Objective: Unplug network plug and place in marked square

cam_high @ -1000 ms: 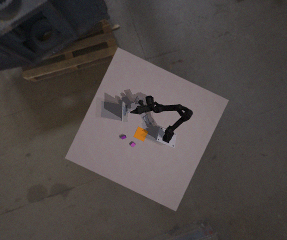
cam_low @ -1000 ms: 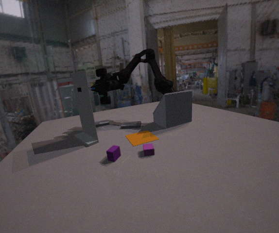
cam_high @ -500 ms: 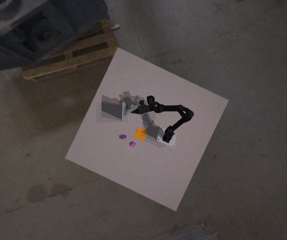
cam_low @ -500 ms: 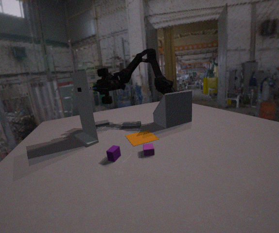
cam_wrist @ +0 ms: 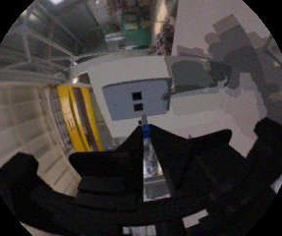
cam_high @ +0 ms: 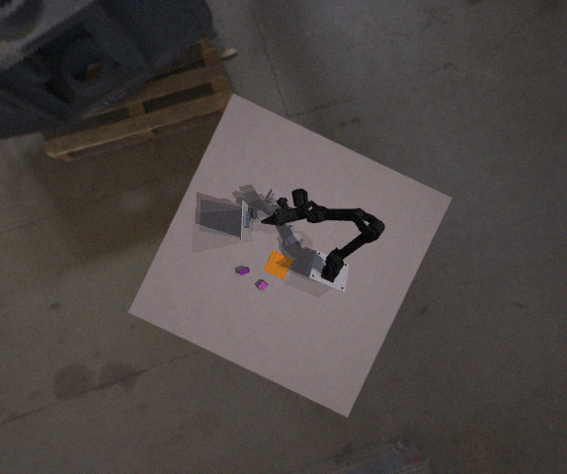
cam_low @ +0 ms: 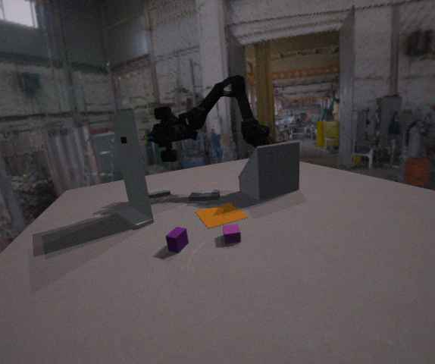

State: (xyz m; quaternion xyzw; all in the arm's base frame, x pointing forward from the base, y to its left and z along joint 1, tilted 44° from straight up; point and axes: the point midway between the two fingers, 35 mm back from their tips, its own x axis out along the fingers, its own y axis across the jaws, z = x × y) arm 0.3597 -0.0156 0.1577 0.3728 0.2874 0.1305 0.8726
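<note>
Right now the orange marked square is 150 mm behind my gripper tip, 170 mm to the left of it and 240 mm below it. Round my gripper tip: blue network plug (right at my gripper tip); grey upright panel (70 mm ahead, 30 mm to the left, 90 mm below).
</note>
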